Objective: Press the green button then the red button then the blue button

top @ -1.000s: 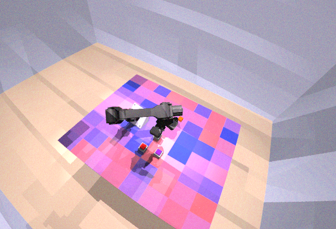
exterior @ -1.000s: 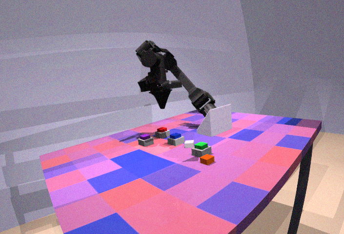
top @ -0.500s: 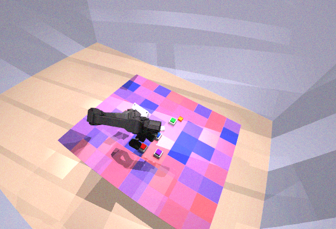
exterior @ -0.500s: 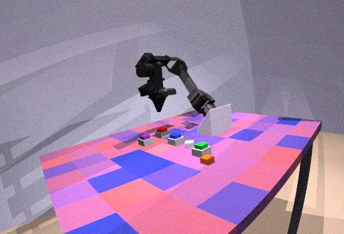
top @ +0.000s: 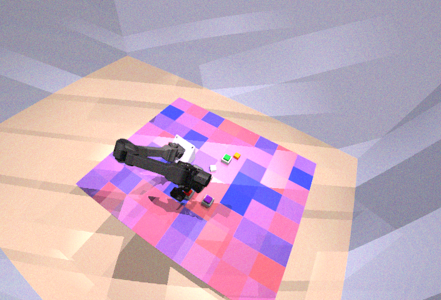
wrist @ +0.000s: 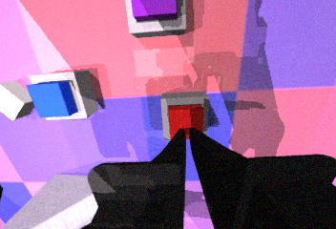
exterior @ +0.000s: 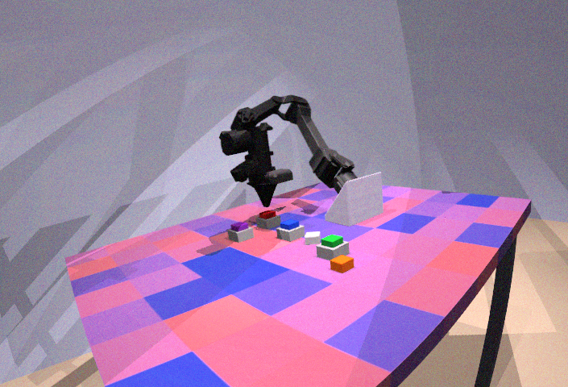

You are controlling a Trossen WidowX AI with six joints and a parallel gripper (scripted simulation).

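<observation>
Right now my gripper tip is 20 mm above the red button. The rest, counted from my gripper tip: purple button 100 mm ahead, 40 mm to the left, 20 mm below; then blue button 10 mm ahead, 130 mm to the left, 20 mm below; then white block 10 mm behind, 200 mm to the left, 40 mm below.
</observation>
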